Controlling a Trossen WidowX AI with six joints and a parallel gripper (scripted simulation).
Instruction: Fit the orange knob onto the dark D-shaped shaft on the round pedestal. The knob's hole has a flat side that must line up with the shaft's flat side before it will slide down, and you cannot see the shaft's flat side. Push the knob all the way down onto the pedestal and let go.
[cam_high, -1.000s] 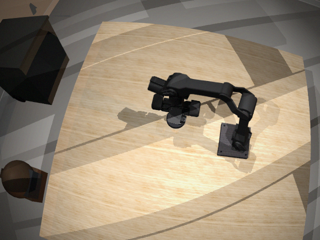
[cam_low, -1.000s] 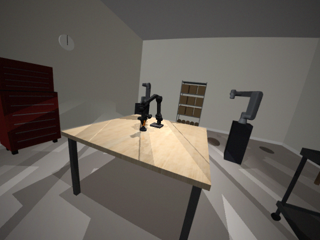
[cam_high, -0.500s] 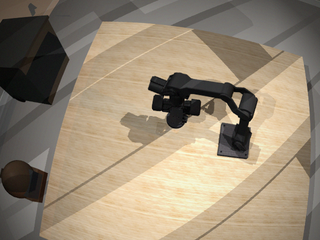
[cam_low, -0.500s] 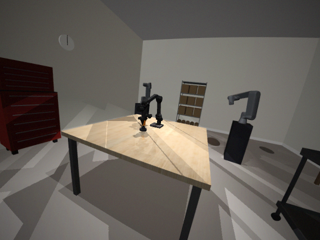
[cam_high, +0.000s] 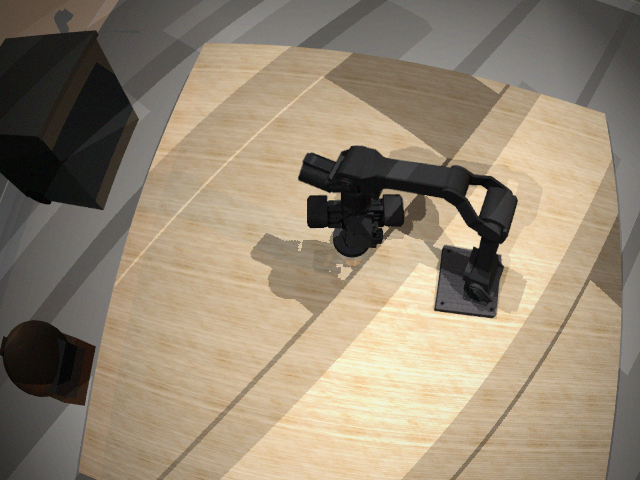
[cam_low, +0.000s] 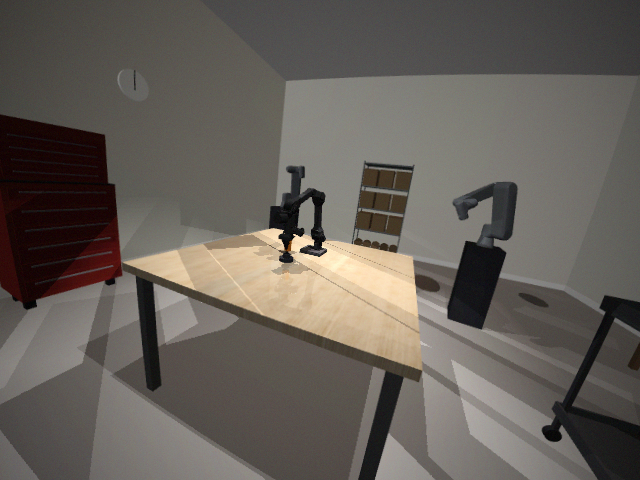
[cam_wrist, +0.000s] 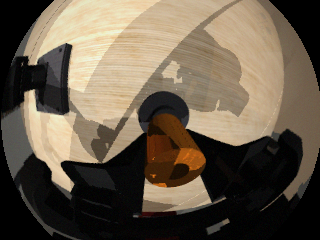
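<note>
My gripper tip is 20 mm below the orange knob. Also, from my gripper tip: dark round pedestal (40 mm below).
</note>
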